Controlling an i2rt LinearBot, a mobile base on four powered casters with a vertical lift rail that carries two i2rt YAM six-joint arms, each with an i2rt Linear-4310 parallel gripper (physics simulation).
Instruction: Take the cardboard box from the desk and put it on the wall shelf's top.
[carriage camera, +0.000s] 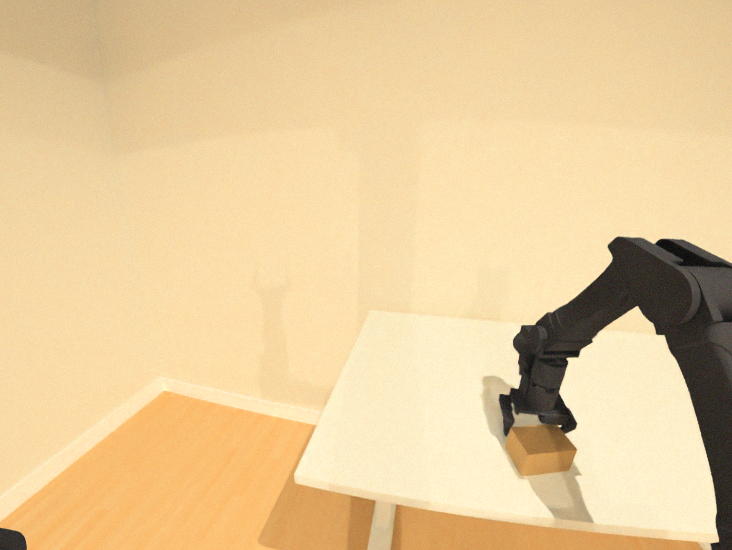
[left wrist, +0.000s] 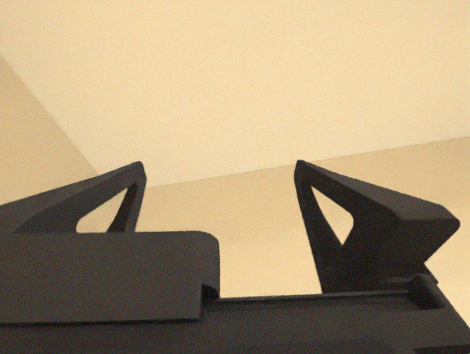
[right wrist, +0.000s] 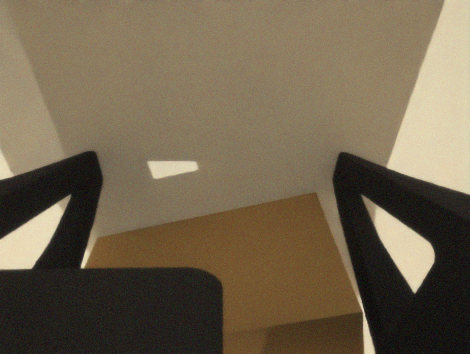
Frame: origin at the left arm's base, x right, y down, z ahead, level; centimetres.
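Seen in the pictures: left gripper, fingertip midpoint: (left wrist: 220, 169); right gripper, fingertip midpoint: (right wrist: 219, 165).
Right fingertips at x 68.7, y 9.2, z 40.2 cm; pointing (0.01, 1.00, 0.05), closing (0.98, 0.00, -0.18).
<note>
A point is followed by its place in that frame.
A brown cardboard box (carriage camera: 540, 450) @[x 65.9, y 3.6, z 31.6 cm] (right wrist: 270, 260) @[x 70.2, y 6.0, z 37.9 cm] sits on the white desk (carriage camera: 402, 413) @[x 42.2, y 9.2, z 47.0 cm], toward its front right. My right gripper (carriage camera: 537, 423) (right wrist: 219, 165) @[x 68.7, y 9.2, z 40.2 cm] points down at the box's far side, low over the desk. It is open, with its fingers spread wide and nothing held. In the right wrist view the box shows low between the fingers, partly hidden by the gripper body; whether a finger touches it I cannot tell. My left gripper (left wrist: 220, 169) @[x 0.3, y -43.3, z 3.0 cm] is open and empty, in front of bare wall and ceiling. The wall shelf does not show in these views.
The right arm (carriage camera: 591, 301) @[x 66.5, y -26.1, z 30.9 cm] reaches in from the right over the desk. A dark part of the left arm (carriage camera: 10, 539) @[x 3.2, y -12.2, z 4.3 cm] shows at the bottom left corner. The back wall (carriage camera: 236, 206) @[x -26.0, y -30.7, z 121.2 cm] stands behind the desk, and wooden floor (carriage camera: 177, 461) @[x -53.8, y 81.1, z 85.1 cm] lies to its left.
</note>
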